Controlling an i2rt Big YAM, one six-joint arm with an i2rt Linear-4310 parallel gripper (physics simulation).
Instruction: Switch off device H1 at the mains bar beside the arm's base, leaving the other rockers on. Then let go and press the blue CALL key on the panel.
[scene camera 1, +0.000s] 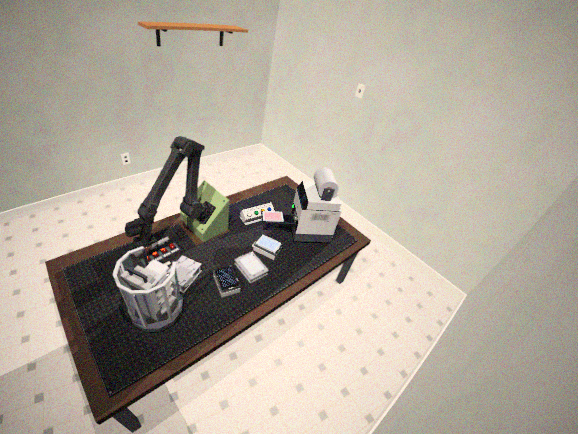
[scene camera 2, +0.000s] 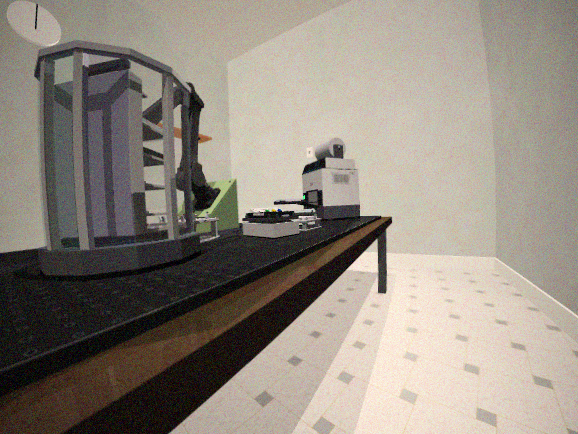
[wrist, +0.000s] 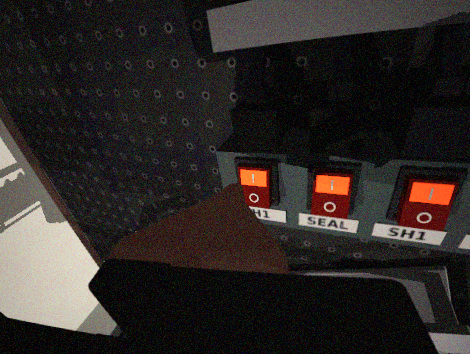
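Seen in the pictures: gripper, fingertip midpoint: (wrist: 236, 192); arm's base at its link origin: (scene camera 1: 206, 212) (scene camera 2: 208, 199).
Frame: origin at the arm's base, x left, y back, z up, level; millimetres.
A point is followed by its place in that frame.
Note:
The grey mains bar (wrist: 292, 190) {z -94, x -389, y -20 mm} (scene camera 1: 161, 251) {z -85, x -325, y -24 mm} lies on the black mat by the arm's base. In the wrist view its red rockers are labelled: H1 (wrist: 253, 186) {z -84, x -414, y -11 mm} at the left end, then SEAL (wrist: 331, 194) {z -84, x -363, y -14 mm}, then SH1 (wrist: 427, 204) {z -84, x -314, y -18 mm}. All three show a lit orange upper half. My gripper (wrist: 236, 192) {z -60, x -414, y 2 mm} (scene camera 1: 148, 240) is shut and empty. Its brown tip sits just left of and below the H1 rocker, covering part of the H1 label. The white button panel (scene camera 1: 255, 213) {z -68, x 288, y -143 mm} stands near the table's back, and its blue key (scene camera 1: 269, 204) {z -53, x 416, y -150 mm} is at the right end.
A glass-walled carousel rack (scene camera 1: 146, 289) {z 163, x -575, y -357 mm} (scene camera 2: 106, 154) {z 31, x -603, y -364 mm} stands right in front of the mains bar. A green wedge housing (scene camera 1: 211, 212) {z 26, x 8, y -41 mm} is beside the arm's base. A white machine with a roll (scene camera 1: 317, 214) {z 109, x 403, y -517 mm} stands at the right. Flat plates and boxes (scene camera 1: 251, 266) {z -91, x -31, y -423 mm} lie mid-table.

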